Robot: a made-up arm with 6 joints. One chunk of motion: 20 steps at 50 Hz.
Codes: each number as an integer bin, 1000 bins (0 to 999) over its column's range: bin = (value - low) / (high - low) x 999, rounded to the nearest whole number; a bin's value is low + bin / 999 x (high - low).
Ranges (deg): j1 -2..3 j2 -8..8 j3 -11..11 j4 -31..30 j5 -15..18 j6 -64..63
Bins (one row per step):
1: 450 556 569 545 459 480
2: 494 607 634 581 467 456
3: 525 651 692 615 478 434
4: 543 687 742 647 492 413
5: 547 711 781 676 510 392
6: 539 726 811 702 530 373
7: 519 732 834 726 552 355
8: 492 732 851 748 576 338
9: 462 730 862 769 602 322
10: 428 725 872 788 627 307
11: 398 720 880 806 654 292
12: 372 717 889 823 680 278
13: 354 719 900 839 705 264
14: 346 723 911 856 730 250
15: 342 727 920 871 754 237
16: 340 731 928 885 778 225
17: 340 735 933 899 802 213
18: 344 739 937 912 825 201
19: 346 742 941 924 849 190
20: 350 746 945 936 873 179
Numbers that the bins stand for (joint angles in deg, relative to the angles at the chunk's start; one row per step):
1: 0.25 0.90 1.53 2.28 0.16 -2.98
2: 0.47 1.72 2.96 4.48 0.43 -6.03
3: 0.63 2.43 4.24 6.55 0.79 -8.83
4: 0.72 3.00 5.34 8.51 1.25 -11.50
5: 0.74 3.39 6.20 10.28 1.85 -14.17
6: 0.70 3.63 6.86 11.86 2.51 -16.58
7: 0.60 3.72 7.37 13.33 3.23 -18.87
8: 0.46 3.72 7.74 14.67 4.03 -21.03
9: 0.31 3.69 7.98 15.96 4.89 -23.07
10: 0.14 3.61 8.20 17.12 5.71 -24.97
11: -0.01 3.53 8.38 18.22 6.60 -26.88
12: -0.14 3.48 8.58 19.25 7.46 -28.66
13: -0.23 3.52 8.82 20.23 8.29 -30.44
14: -0.27 3.58 9.06 21.27 9.11 -32.22
15: -0.29 3.64 9.26 22.18 9.91 -33.87
16: -0.30 3.71 9.44 23.04 10.70 -35.40
17: -0.30 3.77 9.55 23.89 11.49 -36.92
18: -0.28 3.84 9.63 24.69 12.25 -38.45
19: -0.27 3.88 9.72 25.42 13.05 -39.85
20: -0.25 3.95 9.81 26.15 13.84 -41.24

